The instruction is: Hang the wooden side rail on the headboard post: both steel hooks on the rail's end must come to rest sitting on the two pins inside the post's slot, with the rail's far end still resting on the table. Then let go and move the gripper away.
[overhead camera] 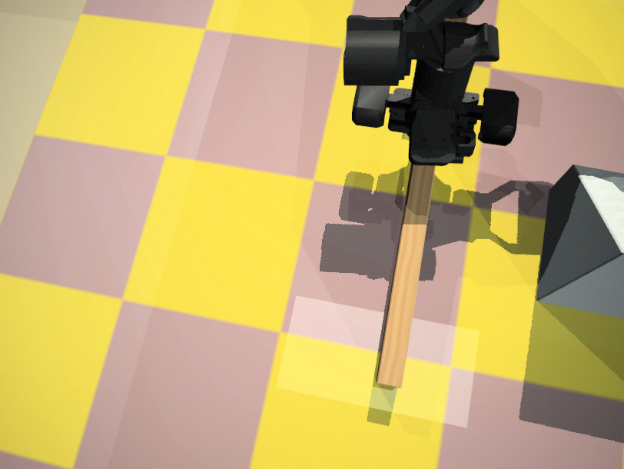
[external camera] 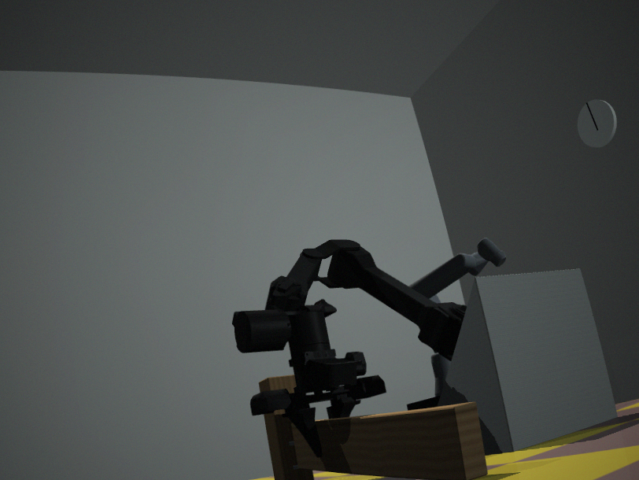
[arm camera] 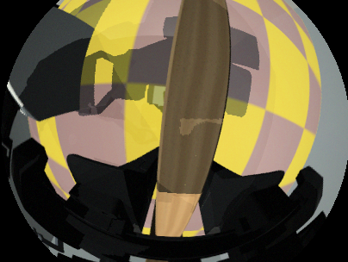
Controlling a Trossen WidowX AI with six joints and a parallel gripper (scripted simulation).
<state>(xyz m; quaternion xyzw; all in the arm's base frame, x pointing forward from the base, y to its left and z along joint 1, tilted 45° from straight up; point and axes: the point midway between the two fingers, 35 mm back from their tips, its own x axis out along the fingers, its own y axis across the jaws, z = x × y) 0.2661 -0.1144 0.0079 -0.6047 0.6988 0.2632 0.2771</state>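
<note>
My gripper tip is now 15 cm to the left of the dark wooden headboard post, 4 cm below it and 1 cm past it.
</note>
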